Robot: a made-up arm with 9 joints. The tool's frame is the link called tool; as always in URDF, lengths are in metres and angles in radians.
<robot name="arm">
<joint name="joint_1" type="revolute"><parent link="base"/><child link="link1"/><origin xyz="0.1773 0.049 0.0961" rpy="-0.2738 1.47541 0"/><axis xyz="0 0 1"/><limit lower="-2.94" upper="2.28"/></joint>
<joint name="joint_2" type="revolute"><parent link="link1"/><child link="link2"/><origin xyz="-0.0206 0.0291 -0.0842" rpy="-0.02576 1.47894 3.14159"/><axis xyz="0 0 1"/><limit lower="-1.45" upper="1.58"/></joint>
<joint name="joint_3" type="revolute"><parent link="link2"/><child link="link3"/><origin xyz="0.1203 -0.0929 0.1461" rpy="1.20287 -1.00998 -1.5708"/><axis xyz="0 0 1"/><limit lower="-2.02" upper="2.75"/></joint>
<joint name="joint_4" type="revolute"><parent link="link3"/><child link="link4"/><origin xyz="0.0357 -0.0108 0.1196" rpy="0.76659 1.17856 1.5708"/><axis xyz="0 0 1"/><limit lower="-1.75" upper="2.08"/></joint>
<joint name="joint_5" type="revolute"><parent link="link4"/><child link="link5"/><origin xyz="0.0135 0.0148 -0.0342" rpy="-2.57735 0.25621 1.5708"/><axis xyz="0 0 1"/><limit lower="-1.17" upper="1.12"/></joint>
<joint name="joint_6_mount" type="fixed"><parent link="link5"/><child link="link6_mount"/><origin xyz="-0.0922 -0.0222 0.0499" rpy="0 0 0"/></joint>
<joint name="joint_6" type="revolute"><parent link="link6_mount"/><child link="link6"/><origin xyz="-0.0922 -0.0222 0.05" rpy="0.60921 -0.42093 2.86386"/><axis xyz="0 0 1"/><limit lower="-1.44" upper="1.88"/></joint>
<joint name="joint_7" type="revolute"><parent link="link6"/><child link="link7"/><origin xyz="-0.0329 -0.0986 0.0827" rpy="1.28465 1.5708 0"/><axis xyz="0 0 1"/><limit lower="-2.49" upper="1.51"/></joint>
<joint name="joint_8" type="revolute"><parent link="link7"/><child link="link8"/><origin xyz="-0.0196 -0.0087 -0.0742" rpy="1.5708 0 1.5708"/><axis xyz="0 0 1"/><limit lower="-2" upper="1.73"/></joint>
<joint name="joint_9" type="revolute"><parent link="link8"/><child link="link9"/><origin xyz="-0.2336 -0.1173 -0.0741" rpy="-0.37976 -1.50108 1.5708"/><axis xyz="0 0 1"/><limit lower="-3.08" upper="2.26"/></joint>
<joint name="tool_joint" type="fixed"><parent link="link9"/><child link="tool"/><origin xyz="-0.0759 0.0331 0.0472" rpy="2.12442 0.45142 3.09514"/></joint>
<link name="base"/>
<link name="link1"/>
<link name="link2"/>
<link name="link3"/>
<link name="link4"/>
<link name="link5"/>
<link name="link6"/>
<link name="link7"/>
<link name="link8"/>
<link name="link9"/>
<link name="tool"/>
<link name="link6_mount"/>
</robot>
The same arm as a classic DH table. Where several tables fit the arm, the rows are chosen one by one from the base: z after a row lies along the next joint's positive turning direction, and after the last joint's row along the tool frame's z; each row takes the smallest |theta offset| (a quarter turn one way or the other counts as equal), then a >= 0, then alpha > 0; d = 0 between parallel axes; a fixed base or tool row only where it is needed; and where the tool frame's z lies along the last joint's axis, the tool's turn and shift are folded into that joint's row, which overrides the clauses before.
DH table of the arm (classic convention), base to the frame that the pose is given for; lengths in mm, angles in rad. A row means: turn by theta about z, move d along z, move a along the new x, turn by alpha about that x. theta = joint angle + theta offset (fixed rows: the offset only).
base (fixed): a 1  alpha -1.479  d 79.2  theta0 -1.2958
joint_1: a -29.6  alpha 1.479  d 98.7  theta0 0
joint_2: a -51  alpha -1.3783  d 193.9  theta0 -0.3179
joint_3: a -32.5  alpha 1.2919  d -31.5  theta0 0.2346
joint_4: a 8.7  alpha -2.5277  d -40.8  theta0 0.6603
joint_5: a -95.4  alpha -0.725  d 253.6  theta0 -0.352
joint_6: a 59.4  alpha -1.5708  d -164.5  theta0 0.95
joint_7: a 8.7  alpha -1.5708  d 11.1  theta0 0
joint_8: a 173.3  alpha -1.5061  d -106.4  theta0 -0.3806
joint_9: a 82.4  alpha 2.0636  d 247.8  theta0 1.2868
tool (fixed): a 0  alpha 0  d 9.5  theta0 -0.518
Joint limits (rad, base to tool): -2.94..2.28 -1.45..1.58 -2.02..2.75 -1.75..2.08 -1.17..1.12 -1.44..1.88 -2.49..1.51 -2..1.73 -3.08..2.26

